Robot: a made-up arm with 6 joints.
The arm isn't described. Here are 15 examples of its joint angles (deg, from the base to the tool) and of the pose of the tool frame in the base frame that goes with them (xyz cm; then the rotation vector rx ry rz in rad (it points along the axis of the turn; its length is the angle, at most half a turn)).
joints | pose
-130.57 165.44 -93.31 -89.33 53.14 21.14 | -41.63 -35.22 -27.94 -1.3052 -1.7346 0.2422
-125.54 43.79 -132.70 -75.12 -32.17 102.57 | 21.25 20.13 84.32 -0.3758 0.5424 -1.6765
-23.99 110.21 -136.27 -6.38 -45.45 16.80 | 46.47 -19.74 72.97 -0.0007 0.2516 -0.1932
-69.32 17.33 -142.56 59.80 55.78 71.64 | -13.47 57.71 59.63 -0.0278 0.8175 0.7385
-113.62 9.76 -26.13 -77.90 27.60 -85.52 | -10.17 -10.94 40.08 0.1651 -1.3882 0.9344
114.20 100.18 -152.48 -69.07 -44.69 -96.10 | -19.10 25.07 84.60 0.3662 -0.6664 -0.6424
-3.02 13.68 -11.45 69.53 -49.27 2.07 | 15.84 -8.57 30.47 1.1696 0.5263 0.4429
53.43 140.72 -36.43 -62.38 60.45 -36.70 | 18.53 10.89 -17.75 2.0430 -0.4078 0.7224
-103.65 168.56 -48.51 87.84 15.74 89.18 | -0.53 -14.72 -35.34 -1.6113 2.0694 0.0658
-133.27 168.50 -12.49 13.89 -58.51 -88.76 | -0.79 2.40 -21.21 -1.2854 -2.6629 -0.1716
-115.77 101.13 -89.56 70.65 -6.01 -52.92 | -27.76 -55.04 38.87 1.7256 0.6514 -1.3448
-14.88 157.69 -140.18 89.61 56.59 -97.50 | 77.20 -11.11 11.41 -0.5865 1.6286 0.5866
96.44 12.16 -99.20 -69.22 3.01 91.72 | 4.57 -35.67 71.76 0.0595 0.0193 2.0762
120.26 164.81 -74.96 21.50 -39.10 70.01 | -21.39 41.64 -33.41 -0.6972 2.7892 1.1575
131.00 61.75 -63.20 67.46 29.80 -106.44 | -28.41 25.06 47.52 -1.8992 -0.2960 1.5118
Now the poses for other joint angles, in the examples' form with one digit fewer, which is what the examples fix.
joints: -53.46 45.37 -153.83 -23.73 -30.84 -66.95
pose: -26.3 39.3 77.9 0.107 -1.209 -2.330
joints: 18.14 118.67 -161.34 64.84 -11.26 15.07
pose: 48.5 13.9 76.7 0.537 0.530 1.574
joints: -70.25 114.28 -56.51 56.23 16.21 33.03
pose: 19.1 -45.7 -1.5 2.603 0.576 0.413
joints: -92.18 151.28 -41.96 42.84 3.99 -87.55
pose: -0.3 -20.9 -28.6 -1.232 -2.780 -0.456
